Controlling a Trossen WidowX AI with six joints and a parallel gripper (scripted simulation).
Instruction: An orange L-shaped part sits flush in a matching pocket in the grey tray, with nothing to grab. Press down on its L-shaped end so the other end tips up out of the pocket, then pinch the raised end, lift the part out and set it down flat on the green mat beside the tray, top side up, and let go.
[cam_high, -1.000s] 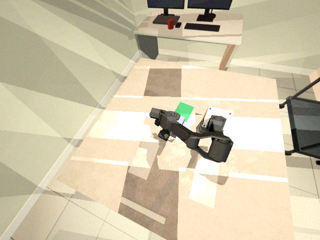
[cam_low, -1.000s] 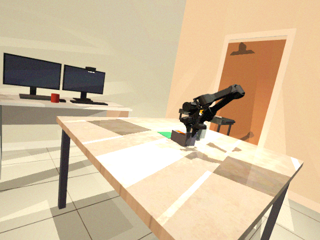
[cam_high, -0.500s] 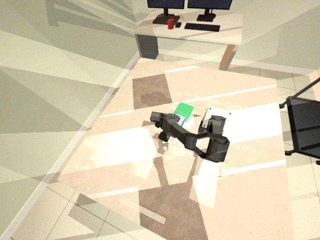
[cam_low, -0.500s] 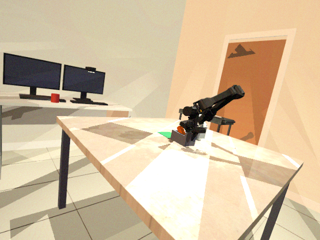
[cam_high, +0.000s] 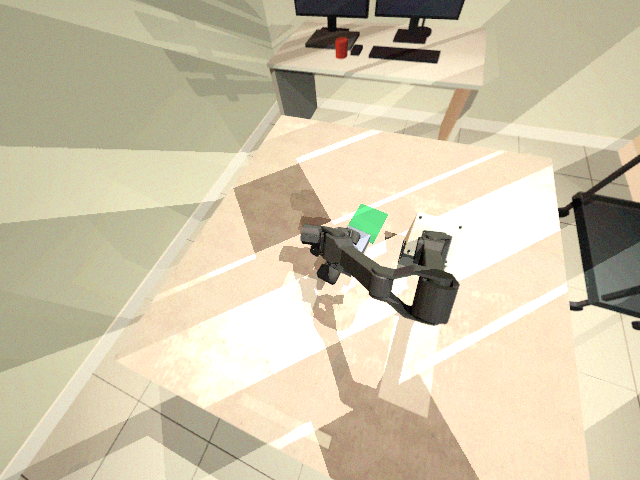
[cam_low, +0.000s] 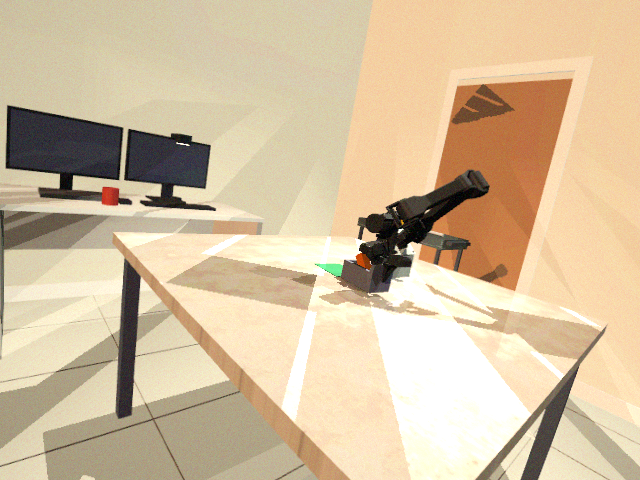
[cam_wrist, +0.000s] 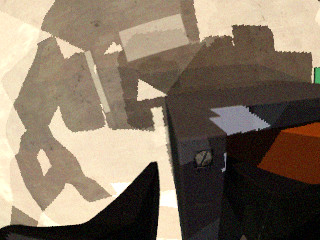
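The orange L-shaped part lies 40 mm to the right of my gripper tip and 20 mm behind it. Also, from my gripper tip: green mat: 210 mm to the right, 60 mm behind, 50 mm below.
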